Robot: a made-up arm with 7 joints.
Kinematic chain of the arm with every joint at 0, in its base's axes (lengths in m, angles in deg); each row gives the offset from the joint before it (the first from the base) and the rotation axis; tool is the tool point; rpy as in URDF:
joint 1: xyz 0 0 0.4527 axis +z
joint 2: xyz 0 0 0 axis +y
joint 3: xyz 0 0 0.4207 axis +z
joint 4: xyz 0.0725 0 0 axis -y
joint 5: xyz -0.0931 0 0.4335 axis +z
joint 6: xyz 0 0 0 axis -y
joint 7: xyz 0.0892 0 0 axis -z
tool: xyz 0 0 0 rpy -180 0 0
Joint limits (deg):
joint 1: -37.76..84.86
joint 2: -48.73..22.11
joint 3: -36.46..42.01
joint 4: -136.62..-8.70
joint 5: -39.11..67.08
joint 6: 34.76..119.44
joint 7: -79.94..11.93
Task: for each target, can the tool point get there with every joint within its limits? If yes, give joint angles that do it. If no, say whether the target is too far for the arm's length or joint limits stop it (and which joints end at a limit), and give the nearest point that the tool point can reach.
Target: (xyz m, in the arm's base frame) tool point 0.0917 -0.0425 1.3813
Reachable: yes | joints 57.69 -22.55 -12.76 -47.01 53.28 103.30 4.09
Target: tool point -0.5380 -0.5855 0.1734
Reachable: no: joint limits stop it (at a limit: joint 1, joint 2, joint 3, joint 4, joint 5, joint 6) | nearest point 0.0821 -0.4350 0.4191 | short by 0.684 m
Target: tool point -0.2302 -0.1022 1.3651
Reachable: yes | joints 46.21 -28.31 19.76 -26.96 27.72 71.93 -69.61
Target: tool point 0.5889 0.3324 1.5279
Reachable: no: too far | nearest point 0.4443 0.2508 1.2653 | short by 0.311 m
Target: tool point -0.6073 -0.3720 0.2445
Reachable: no: joint limits stop it (at a limit: joint 1, joint 2, joint 3, joint 4, joint 5, joint 6) | nearest point 0.0821 -0.4350 0.4191 | short by 0.714 m
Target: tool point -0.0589 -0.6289 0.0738
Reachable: no: joint limits stop it (at a limit: joint 1, joint 2, joint 3, joint 4, joint 5) | nearest point 0.1167 -0.4695 0.3979 | short by 0.402 m
